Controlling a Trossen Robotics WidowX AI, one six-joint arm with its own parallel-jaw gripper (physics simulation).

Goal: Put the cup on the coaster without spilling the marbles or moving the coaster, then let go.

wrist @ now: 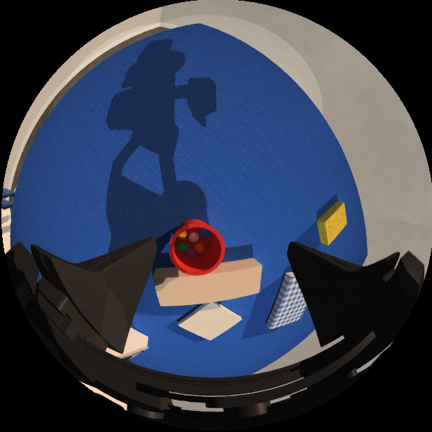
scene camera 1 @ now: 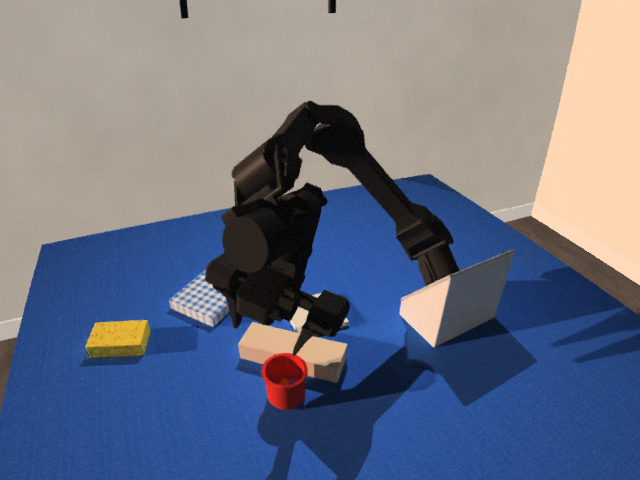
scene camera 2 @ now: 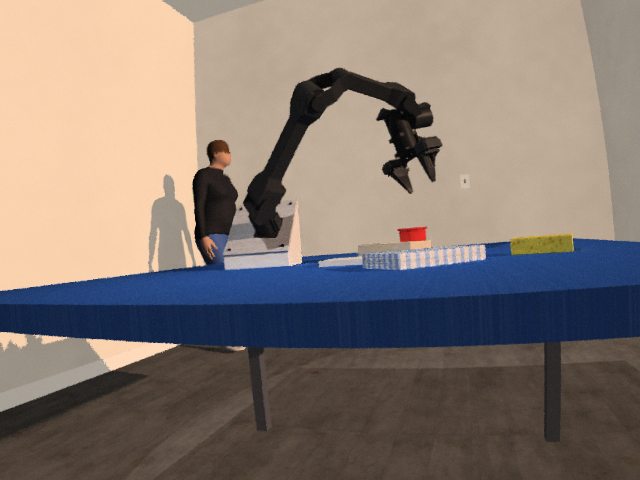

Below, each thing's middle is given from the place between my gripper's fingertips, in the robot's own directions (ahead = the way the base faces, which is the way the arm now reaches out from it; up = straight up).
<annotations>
The red cup [scene camera 1: 285,365] lies 13 cm below my hand, 3 cm behind it and 2 cm to the right of it. Also, from my hand: tan block [scene camera 1: 260,342]: 15 cm below, 10 cm to the right, 8 cm behind; square coaster [wrist: 210,319]: 19 cm to the right, 16 cm below, 16 cm behind.
</annotations>
